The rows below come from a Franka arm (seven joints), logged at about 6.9 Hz.
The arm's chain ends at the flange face. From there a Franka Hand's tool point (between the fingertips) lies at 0.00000 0.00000 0.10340 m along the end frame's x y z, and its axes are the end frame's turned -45 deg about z.
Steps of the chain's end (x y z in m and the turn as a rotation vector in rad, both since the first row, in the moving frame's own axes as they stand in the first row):
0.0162, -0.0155, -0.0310, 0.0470, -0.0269, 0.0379
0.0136, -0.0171, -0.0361, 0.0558, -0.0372, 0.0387
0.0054, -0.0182, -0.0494, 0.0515, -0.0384, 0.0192
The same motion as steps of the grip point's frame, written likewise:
0.0240, -0.0049, -0.0312, 0.0523, 0.0142, 0.0379
0.0232, -0.0092, -0.0363, 0.0658, 0.0132, 0.0387
0.0177, -0.0156, -0.0496, 0.0636, 0.0093, 0.0192

